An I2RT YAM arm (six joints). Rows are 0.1 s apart.
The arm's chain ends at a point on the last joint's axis. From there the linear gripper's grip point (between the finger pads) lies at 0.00 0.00 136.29 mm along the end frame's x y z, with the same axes.
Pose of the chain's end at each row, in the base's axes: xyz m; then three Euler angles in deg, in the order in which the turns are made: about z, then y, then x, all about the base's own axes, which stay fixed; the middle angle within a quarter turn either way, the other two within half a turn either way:
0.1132 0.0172 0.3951 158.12 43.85 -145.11
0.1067 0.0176 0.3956 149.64 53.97 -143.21
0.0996 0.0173 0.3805 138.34 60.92 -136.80
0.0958 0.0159 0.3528 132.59 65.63 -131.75
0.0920 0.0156 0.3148 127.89 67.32 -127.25
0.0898 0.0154 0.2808 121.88 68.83 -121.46
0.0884 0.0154 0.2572 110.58 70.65 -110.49
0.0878 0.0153 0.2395 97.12 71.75 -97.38
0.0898 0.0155 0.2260 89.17 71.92 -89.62
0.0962 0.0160 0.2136 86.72 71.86 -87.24
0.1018 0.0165 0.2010 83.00 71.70 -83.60
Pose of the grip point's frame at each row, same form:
0.2076 0.0734 0.3145 158.12 43.85 -145.11
0.2169 0.0656 0.3314 149.64 53.97 -143.21
0.2187 0.0626 0.3322 138.34 60.92 -136.80
0.2199 0.0579 0.3154 132.59 65.63 -131.75
0.2178 0.0574 0.2830 127.89 67.32 -127.25
0.2169 0.0574 0.2551 121.88 68.83 -121.46
0.2170 0.0577 0.2414 110.58 70.65 -110.49
0.2172 0.0576 0.2340 97.12 71.75 -97.38
0.2194 0.0578 0.2263 89.17 71.92 -89.62
0.2257 0.0584 0.2156 86.72 71.86 -87.24
0.2312 0.0590 0.2058 83.00 71.70 -83.60

